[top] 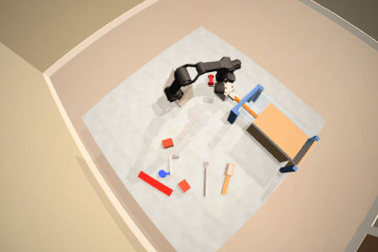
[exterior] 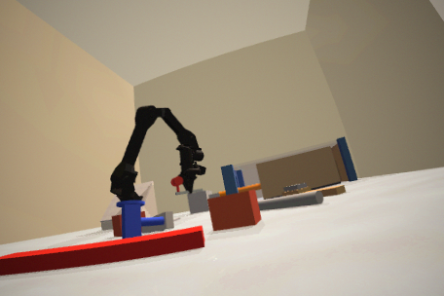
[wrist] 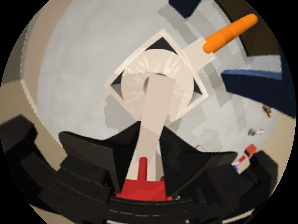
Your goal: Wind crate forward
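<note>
Right now my gripper tip is 2 cm below the winch handle, 1 cm to the left of it and 1 cm past it. Also, from my gripper tip: grey winch 6 cm below, 2 cm to the left, 2 cm ahead; red knob 5 cm above, 4 cm to the right, 4 cm behind; blue frame post 19 cm ahead, 5 cm to the left, 2 cm above.
</note>
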